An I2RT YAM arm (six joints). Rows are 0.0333 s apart.
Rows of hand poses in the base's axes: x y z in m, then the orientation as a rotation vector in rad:
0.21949 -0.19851 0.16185 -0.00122 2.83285 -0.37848
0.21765 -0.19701 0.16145 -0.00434 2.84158 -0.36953
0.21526 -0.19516 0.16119 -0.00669 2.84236 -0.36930
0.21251 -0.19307 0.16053 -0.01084 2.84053 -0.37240
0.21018 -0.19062 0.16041 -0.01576 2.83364 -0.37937
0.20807 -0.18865 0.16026 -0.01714 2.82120 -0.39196
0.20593 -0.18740 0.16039 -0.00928 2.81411 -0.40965
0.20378 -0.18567 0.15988 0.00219 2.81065 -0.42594
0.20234 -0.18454 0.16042 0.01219 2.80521 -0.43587
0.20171 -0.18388 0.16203 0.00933 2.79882 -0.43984
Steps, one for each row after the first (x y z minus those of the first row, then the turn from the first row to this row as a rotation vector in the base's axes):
-0.00184 0.00150 -0.00040 0.00655 0.00784 0.00209
-0.00423 0.00335 -0.00066 0.00655 0.00879 0.00362
-0.00698 0.00544 -0.00132 0.00388 0.00774 0.00630
-0.00931 0.00789 -0.00144 -0.00196 0.00224 0.00968
-0.01142 0.00986 -0.00159 -0.01181 -0.00834 0.01069
-0.01356 0.01111 -0.00146 -0.02377 -0.01384 0.00414
-0.01571 0.01284 -0.00197 -0.03408 -0.01616 -0.00516
-0.01715 0.01397 -0.00143 -0.04042 -0.02105 -0.01252
-0.01778 0.01463 0.00018 -0.04407 -0.02653 -0.01030

